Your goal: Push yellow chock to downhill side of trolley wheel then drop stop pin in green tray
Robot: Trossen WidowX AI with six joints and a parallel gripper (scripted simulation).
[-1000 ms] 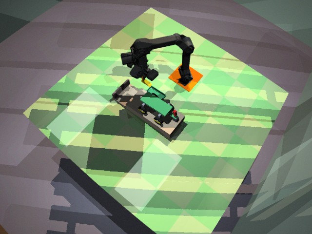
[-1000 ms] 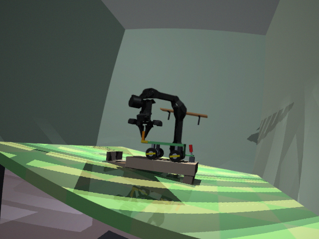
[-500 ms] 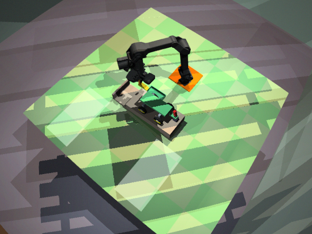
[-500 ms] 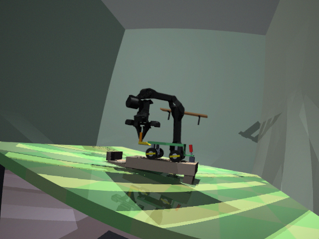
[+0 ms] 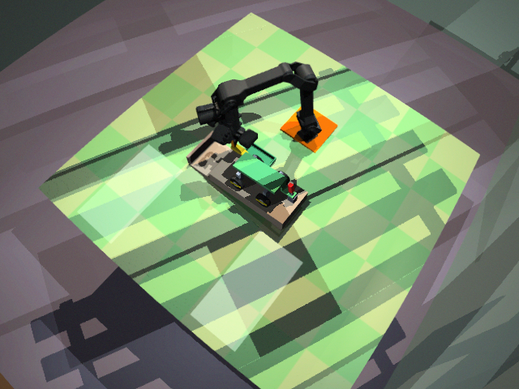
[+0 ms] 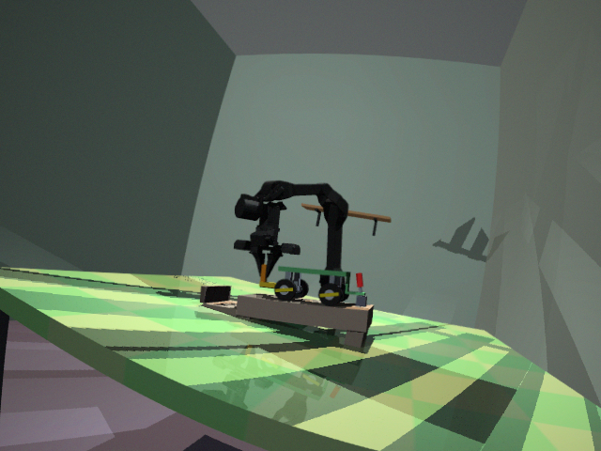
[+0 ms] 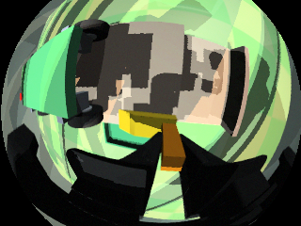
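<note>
The red-headed stop pin is 2 cm behind my gripper tip, 28 cm to the left of it and 3 cm above it. The rest, counted from my gripper tip: green-decked trolley (2 cm ahead, 17 cm to the left, 1 cm above); then raised stop block (8 cm ahead, 10 cm to the right, 7 cm below); then yellow chock (2 cm to the left, 1 cm below).
</note>
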